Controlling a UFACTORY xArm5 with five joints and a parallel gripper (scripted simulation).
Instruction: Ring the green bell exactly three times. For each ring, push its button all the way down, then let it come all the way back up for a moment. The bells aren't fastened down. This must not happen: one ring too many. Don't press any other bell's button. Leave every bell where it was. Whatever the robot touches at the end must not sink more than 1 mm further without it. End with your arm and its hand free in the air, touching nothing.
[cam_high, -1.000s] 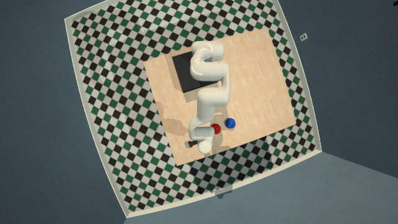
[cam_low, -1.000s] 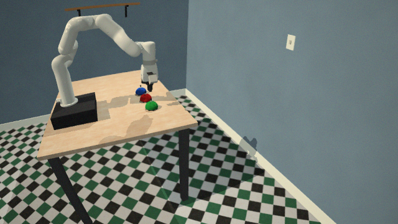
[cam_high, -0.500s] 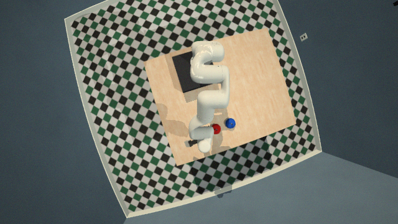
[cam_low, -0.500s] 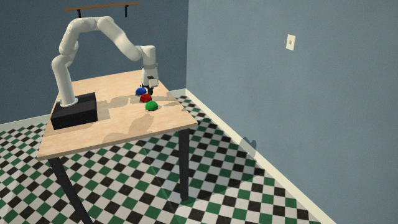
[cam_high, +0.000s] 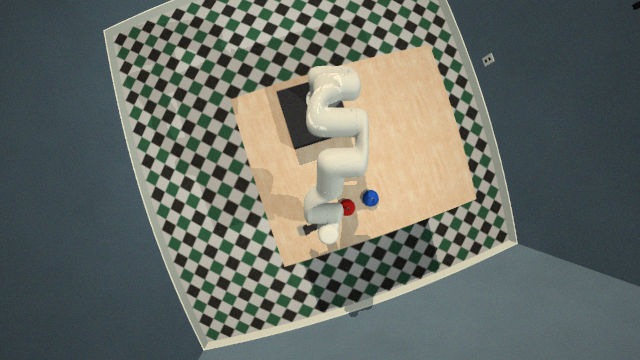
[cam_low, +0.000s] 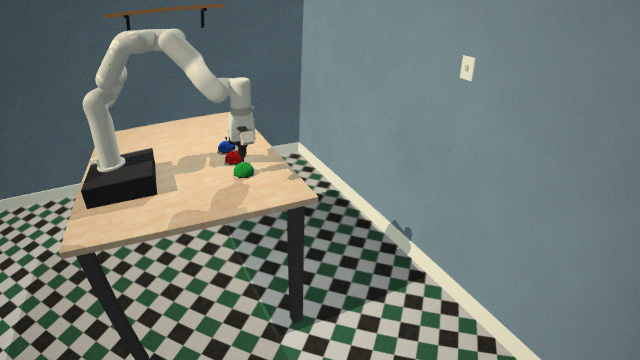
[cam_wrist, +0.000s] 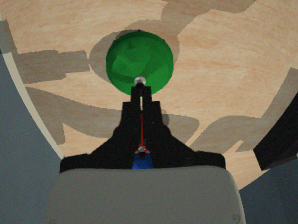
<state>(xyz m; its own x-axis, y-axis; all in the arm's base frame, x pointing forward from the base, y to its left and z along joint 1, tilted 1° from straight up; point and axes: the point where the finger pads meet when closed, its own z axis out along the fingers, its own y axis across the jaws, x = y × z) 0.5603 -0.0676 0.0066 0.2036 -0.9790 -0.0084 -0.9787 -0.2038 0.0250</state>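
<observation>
My gripper is now 60 mm above the green bell. The rest, counted from my hand: blue bell (50 mm behind, 250 mm to the left, 60 mm below); then red bell (30 mm behind, 130 mm to the left, 60 mm below).
</observation>
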